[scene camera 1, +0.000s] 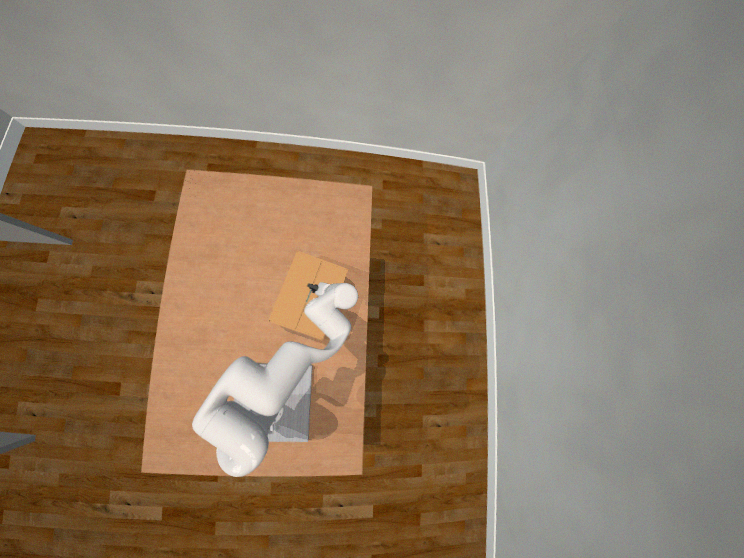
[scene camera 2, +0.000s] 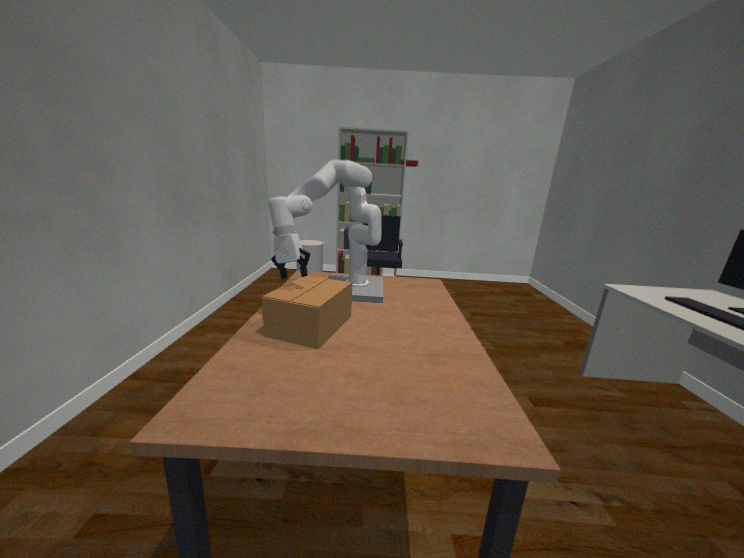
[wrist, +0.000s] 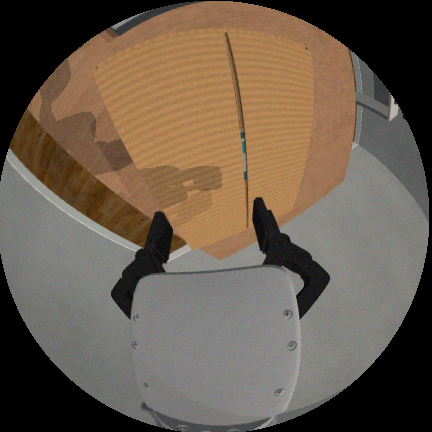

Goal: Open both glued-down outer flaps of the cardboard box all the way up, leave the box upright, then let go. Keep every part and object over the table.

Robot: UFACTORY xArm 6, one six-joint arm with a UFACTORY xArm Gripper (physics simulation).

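Frame: origin at the arm's base, x ahead, y left, z up, level; centimetres.
Where they show: gripper, between the fingertips: [scene camera 2: 294, 277] [wrist: 208, 214]; arm's base, origin of its link: [scene camera 2: 357, 283].
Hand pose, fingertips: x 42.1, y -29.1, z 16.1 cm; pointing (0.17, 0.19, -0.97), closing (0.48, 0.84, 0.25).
Observation:
Each offset is from my fingertips to the top centre of the thing. "*": to the spot under its first point. Level surfaces: height alone.
The cardboard box @[dx +1.1, dy +6.2, dz -4.1 cm] [scene camera 1: 291, 294] [scene camera 2: 291, 321] stands upright on the table @[dz -19.7 cm] [scene camera 1: 234, 240] [scene camera 2: 384, 390]. Its two outer flaps lie flat and meet at a narrow seam. One flap [scene camera 1: 333, 273] [scene camera 2: 277, 294] [wrist: 165, 115] is on the side towards the near table edge; the other flap @[* dx +6.8, dy +13.7, dz -4.1 cm] [scene camera 1: 288, 282] [scene camera 2: 324, 292] [wrist: 282, 110] is on the table's middle side. Teal and white bits @[dx +1.1, dy +6.1, dz -5.7 cm] [wrist: 244, 155] show in the seam in the wrist view. My gripper [scene camera 2: 294, 275] [wrist: 208, 214] is open and empty, pointing down above the box top. One finger is near the seam; contact is not visible.
The arm's grey base plate [scene camera 1: 297, 414] [scene camera 2: 369, 291] is behind the box. The box stands close to one long table edge. Beyond the table are a bookshelf [scene camera 2: 405, 180], a dark chair [scene camera 2: 384, 234] and a white desk [scene camera 2: 649, 294].

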